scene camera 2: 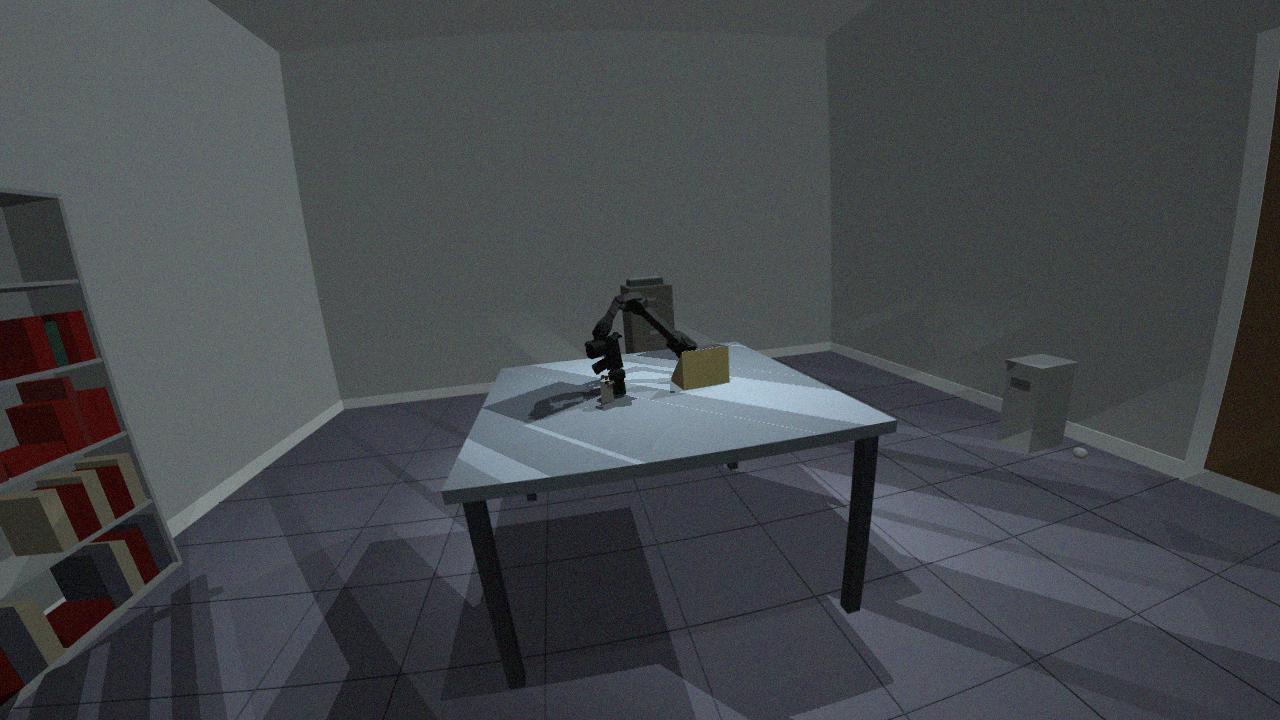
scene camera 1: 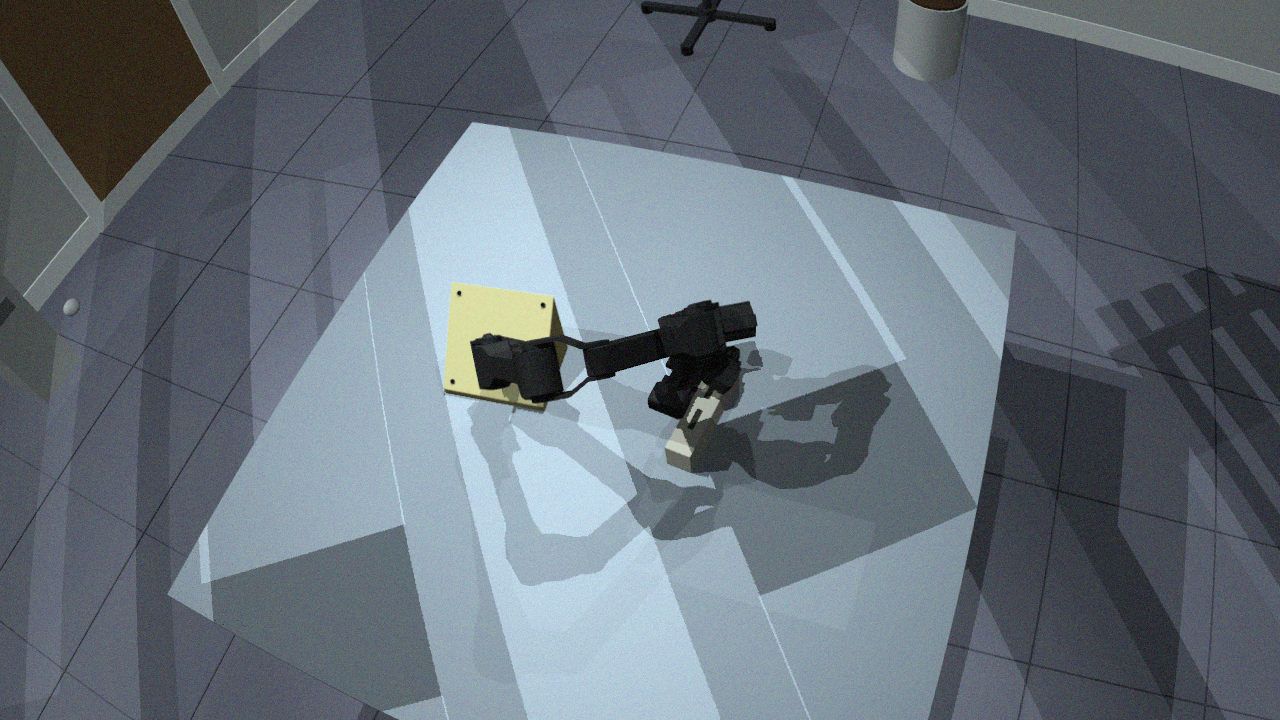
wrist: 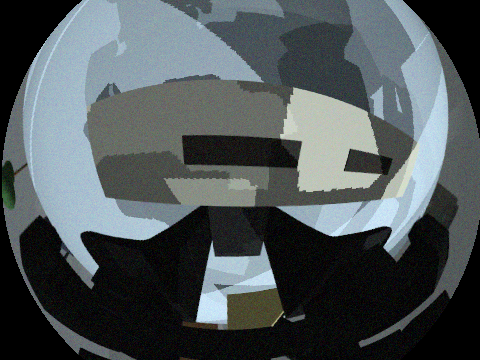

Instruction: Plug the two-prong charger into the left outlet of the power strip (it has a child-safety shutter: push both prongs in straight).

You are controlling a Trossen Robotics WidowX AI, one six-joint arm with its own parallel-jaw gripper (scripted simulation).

Labels:
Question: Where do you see a black two-prong charger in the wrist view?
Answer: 236, 231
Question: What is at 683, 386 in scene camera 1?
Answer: The gripper.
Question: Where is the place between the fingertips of the gripper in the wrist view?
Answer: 236, 204

